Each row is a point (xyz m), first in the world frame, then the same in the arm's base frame.
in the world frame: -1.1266 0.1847 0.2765
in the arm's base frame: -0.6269 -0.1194 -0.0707
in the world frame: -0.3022 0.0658 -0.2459
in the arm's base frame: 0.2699 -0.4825 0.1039
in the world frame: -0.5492 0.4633 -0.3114
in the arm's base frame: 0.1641 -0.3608 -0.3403
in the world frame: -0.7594 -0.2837 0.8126
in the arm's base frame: -0.5874 0.1280 0.6902
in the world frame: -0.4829 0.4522 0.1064
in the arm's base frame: 0.0810 -0.0115 -0.1164
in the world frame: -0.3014 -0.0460 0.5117
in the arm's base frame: -0.0117 0.0821 0.5379
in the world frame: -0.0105 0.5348 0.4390
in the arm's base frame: 0.4187 0.3835 0.1491
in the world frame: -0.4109 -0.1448 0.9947
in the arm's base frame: -0.2980 0.4095 0.7946
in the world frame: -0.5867 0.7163 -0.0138
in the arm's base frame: 0.0913 0.0158 -0.4232
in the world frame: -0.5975 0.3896 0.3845
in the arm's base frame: -0.1322 0.1656 0.0163
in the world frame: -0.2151 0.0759 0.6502
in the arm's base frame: 0.0499 0.2762 0.5358
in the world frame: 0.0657 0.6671 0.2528
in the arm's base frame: 0.5830 0.3138 -0.0126
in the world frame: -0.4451 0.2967 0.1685
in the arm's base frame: 0.0566 -0.0385 0.0514
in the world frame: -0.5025 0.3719 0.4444
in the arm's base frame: -0.0702 0.2207 0.0941
